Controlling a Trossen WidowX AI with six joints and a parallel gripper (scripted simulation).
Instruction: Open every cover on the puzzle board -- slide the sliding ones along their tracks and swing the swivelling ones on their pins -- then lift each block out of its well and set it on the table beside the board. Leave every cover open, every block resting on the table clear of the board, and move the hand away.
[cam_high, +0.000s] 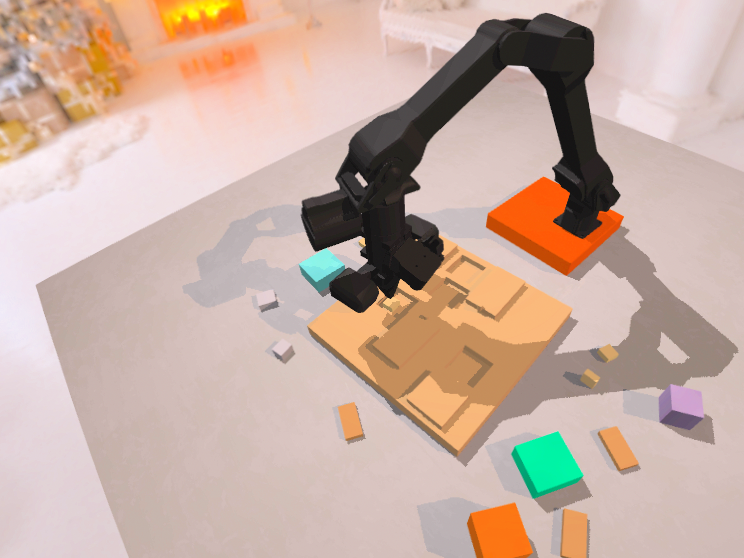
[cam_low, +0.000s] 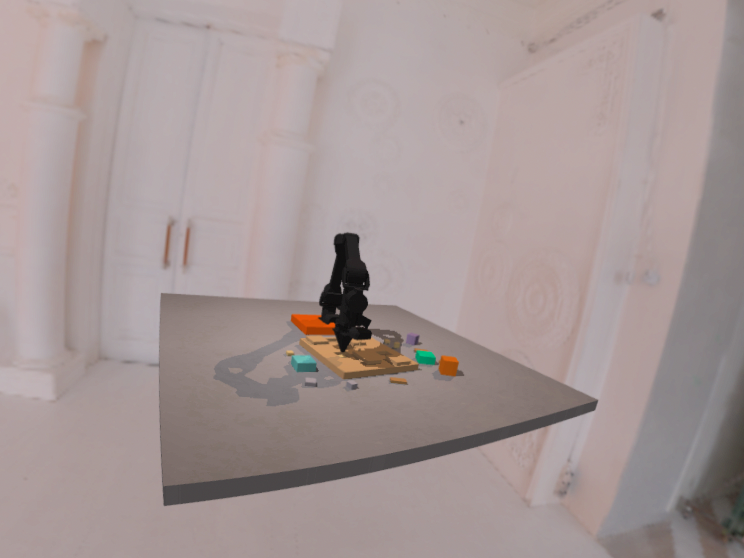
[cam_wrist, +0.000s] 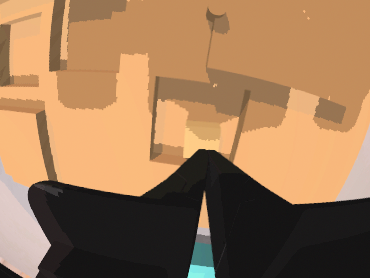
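Right now my gripper tip is 40 mm short of the cyan block, 140 mm to the left of it and 20 mm above it. The rest, counted from my gripper tip: orange block 120 mm ahead, 340 mm to the left, 10 mm below; purple cube 180 mm behind, 390 mm to the left, 20 mm below; green block 10 mm ahead, 320 mm to the left, 20 mm below.
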